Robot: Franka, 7 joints.
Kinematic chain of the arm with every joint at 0, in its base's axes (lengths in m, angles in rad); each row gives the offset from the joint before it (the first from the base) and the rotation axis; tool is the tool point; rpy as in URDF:
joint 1: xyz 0 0 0.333 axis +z
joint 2: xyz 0 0 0 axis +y
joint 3: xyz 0 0 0.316 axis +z
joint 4: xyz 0.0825 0 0 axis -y
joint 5: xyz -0.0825 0 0.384 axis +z
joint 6: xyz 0 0 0 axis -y
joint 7: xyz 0.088 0 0 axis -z
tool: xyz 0 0 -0.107 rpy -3.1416 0 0
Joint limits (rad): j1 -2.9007..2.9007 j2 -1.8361..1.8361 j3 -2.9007..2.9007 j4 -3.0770..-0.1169 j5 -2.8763..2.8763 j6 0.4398..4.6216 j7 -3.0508..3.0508
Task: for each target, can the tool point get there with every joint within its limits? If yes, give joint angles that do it. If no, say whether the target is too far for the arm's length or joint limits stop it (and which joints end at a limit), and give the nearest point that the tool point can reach.
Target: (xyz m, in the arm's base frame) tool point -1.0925 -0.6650 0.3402
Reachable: no: too far | nearest point -0.7328 -0.4461 0.3378 | short by 0.421 m
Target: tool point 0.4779 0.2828 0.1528
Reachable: yes | joints 1.3435 0.8359 -0.8566 -2.2737 -0.2838 3.4209 0.8774
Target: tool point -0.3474 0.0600 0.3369
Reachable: yes | joints 2.4101 -0.5256 0.5333 -2.7747 -2.3230 2.7453 1.9652
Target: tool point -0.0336 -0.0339 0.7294
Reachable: yes | joints 2.3548 -1.5534 0.3122 -2.8254 0.5842 3.9831 0.6105
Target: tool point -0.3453 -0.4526 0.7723
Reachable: yes | joints -1.7164 0.2144 -0.4069 -1.0699 2.2338 3.5655 -0.0760
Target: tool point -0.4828 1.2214 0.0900
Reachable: no: too far | nearest point -0.3101 0.7845 0.1769 | short by 0.478 m
